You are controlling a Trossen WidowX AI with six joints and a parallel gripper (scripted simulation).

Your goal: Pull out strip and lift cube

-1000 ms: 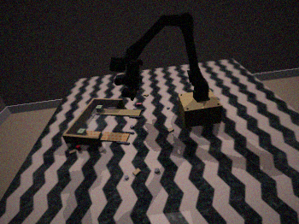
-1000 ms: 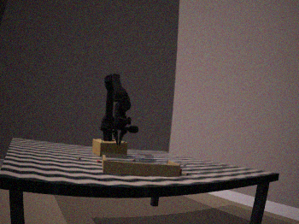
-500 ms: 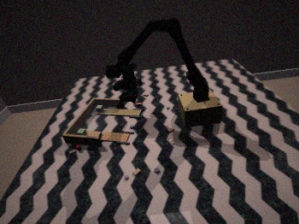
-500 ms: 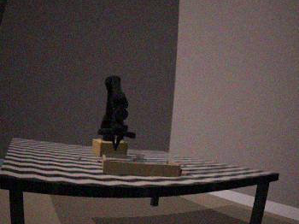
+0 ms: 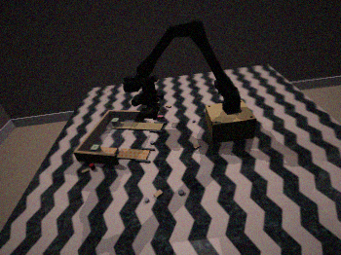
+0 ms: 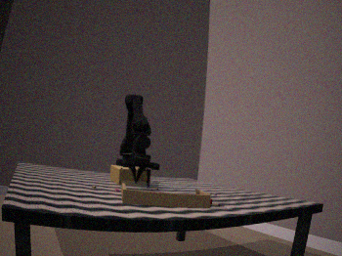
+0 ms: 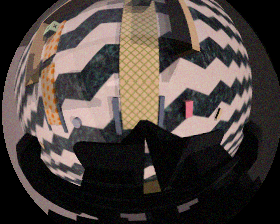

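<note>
The pink block lies 80 mm to the right of my gripper tip, 40 mm below it and 30 mm behind it. Also, from my gripper tip: red piece: 280 mm ahead, 200 mm to the left, 30 mm below.
</note>
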